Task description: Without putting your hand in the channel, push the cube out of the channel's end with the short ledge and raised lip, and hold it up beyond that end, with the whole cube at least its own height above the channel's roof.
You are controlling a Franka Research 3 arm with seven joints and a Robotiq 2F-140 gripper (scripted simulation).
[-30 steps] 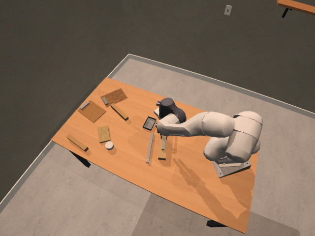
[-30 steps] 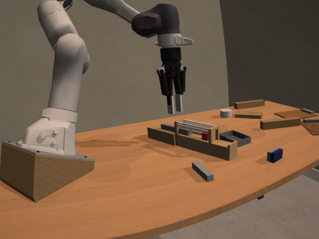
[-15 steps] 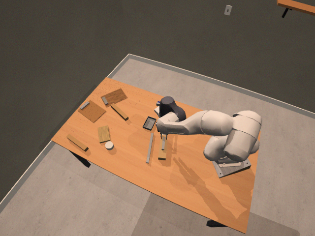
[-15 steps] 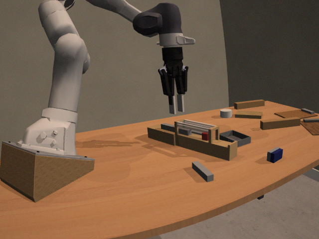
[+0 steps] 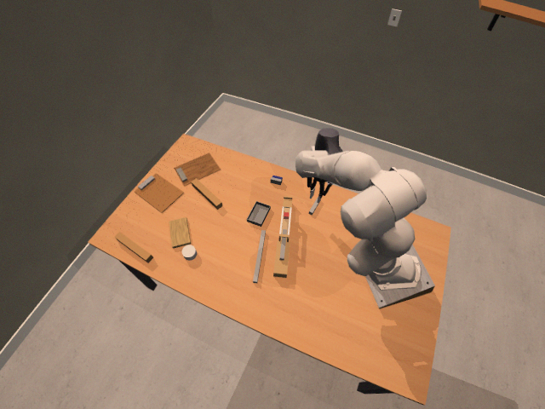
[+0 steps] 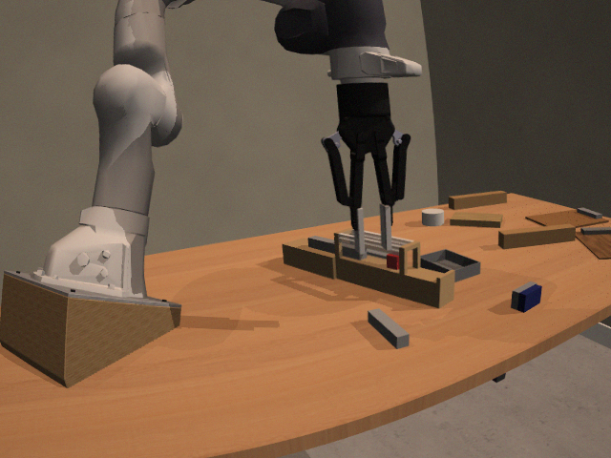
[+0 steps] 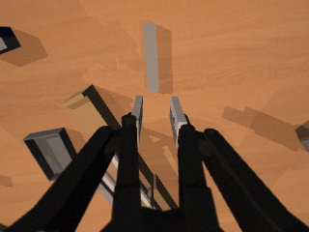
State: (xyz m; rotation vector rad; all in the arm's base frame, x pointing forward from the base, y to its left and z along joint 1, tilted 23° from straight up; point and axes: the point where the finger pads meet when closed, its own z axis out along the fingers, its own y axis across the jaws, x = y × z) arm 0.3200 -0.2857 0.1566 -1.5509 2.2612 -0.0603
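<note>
Right now the short grey bar is 1 cm behind my hand, 4 cm to the right of it and 15 cm below it. From my hand the other things lie so: red cube: 12 cm ahead, 9 cm to the left, 10 cm below; channel: 11 cm ahead, 14 cm to the left, 10 cm below; grey tray: 26 cm ahead, 9 cm to the left, 15 cm below.
</note>
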